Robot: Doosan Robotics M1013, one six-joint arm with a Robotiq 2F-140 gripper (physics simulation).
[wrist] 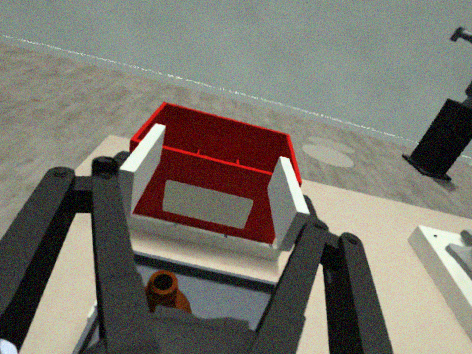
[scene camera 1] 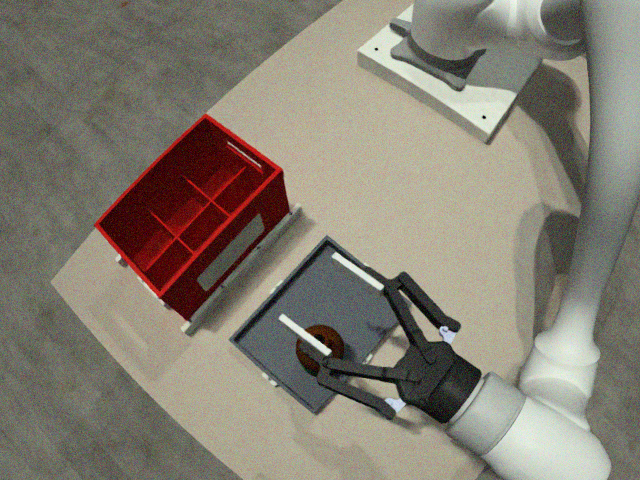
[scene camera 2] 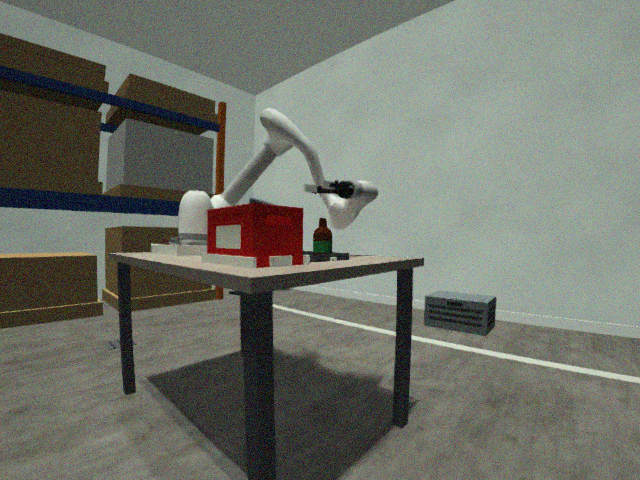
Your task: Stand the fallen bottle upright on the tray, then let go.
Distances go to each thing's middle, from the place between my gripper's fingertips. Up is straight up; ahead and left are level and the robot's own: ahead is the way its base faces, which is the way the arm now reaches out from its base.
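The brown bottle (scene camera 1: pixel 328 336) is 200 mm below my hand, 30 mm ahead of it and 30 mm to the left of it.
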